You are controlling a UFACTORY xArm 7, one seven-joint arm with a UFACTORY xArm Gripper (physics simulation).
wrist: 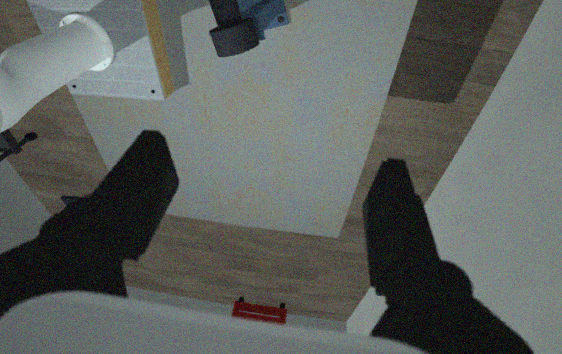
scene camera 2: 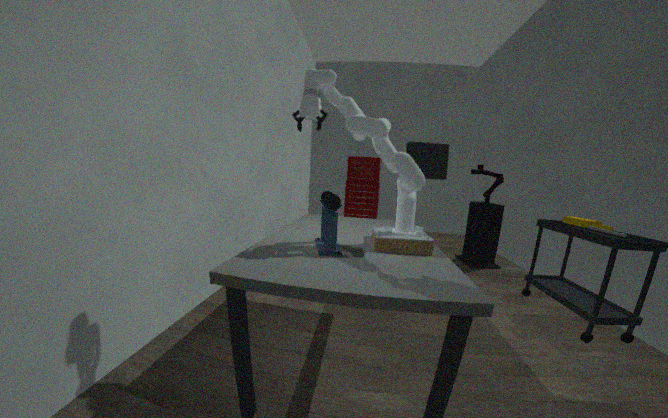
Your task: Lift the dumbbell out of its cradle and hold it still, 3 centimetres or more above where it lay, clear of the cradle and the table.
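Pixels of known places: gripper, fingertip midpoint: (wrist: pixel 270 169) (scene camera 2: pixel 308 130); arm's base, link origin: (wrist: pixel 87 42) (scene camera 2: pixel 403 232).
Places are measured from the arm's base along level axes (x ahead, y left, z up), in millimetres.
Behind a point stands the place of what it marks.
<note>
The dark dumbbell (scene camera 2: pixel 330 200) {x 378, y 204, z 167 mm} (wrist: pixel 234 38) {x 412, y 34, z 192 mm} rests at the top of its blue cradle (scene camera 2: pixel 329 229) {x 376, y 201, z 43 mm} (wrist: pixel 274 15) {x 431, y 24, z -48 mm}, which stands upright on the table. In the wrist view part of the dumbbell shows at the top edge, one end weight and a piece of the handle; the rest is cut off. My gripper (scene camera 2: pixel 309 125) {x 507, y 48, z 478 mm} (wrist: pixel 270 169) {x 507, y 48, z 478 mm} is open and empty. It hangs high above the table, well above the dumbbell in the scene view and apart from it.
The grey table (scene camera 2: pixel 350 295) {x 287, y 514, z -73 mm} (wrist: pixel 280 150) {x 425, y -338, z -66 mm} carries the arm's base block (scene camera 2: pixel 404 245) {x 31, y 136, z -28 mm} (wrist: pixel 159 50) {x 155, y -36, z -35 mm} to the right of the cradle. A wall rises along the table's left side. A dark cart (scene camera 2: pixel 600 238) with a yellow object (scene camera 2: pixel 586 222) and a black pedestal (scene camera 2: pixel 482 235) stand on the right.
</note>
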